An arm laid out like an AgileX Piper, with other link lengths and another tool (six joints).
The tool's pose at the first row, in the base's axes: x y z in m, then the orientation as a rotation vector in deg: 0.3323, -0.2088, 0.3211, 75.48, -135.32, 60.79
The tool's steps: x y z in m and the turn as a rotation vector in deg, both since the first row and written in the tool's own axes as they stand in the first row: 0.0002, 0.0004, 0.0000, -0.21, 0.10, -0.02; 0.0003, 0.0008, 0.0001, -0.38, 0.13, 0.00; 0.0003, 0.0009, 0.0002, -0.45, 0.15, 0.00; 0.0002, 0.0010, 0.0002, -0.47, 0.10, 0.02; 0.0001, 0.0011, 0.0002, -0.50, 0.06, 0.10; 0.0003, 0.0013, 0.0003, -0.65, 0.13, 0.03; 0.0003, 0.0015, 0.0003, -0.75, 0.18, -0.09; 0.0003, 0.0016, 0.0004, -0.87, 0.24, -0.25; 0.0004, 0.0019, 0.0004, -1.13, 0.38, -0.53; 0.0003, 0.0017, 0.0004, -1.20, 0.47, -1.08; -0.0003, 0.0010, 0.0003, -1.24, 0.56, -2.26; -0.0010, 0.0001, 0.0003, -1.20, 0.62, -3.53; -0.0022, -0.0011, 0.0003, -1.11, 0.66, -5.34
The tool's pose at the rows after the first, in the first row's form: 0.3319, -0.2088, 0.3210, 75.35, -135.28, 60.55; 0.3315, -0.2088, 0.3208, 75.24, -135.31, 60.34; 0.3314, -0.2088, 0.3207, 75.20, -135.31, 60.26; 0.3314, -0.2087, 0.3206, 75.21, -135.37, 60.22; 0.3314, -0.2086, 0.3205, 75.15, -135.48, 60.18; 0.3311, -0.2088, 0.3204, 75.12, -135.40, 60.00; 0.3310, -0.2087, 0.3203, 75.17, -135.28, 59.85; 0.3309, -0.2087, 0.3202, 75.24, -135.11, 59.67; 0.3306, -0.2087, 0.3201, 75.33, -134.82, 59.31; 0.3308, -0.2087, 0.3202, 75.79, -134.27, 59.10; 0.3317, -0.2085, 0.3203, 76.92, -133.14, 58.75; 0.3328, -0.2083, 0.3203, 78.17, -131.93, 58.46; 0.3345, -0.2080, 0.3203, 79.98, -130.21, 58.07
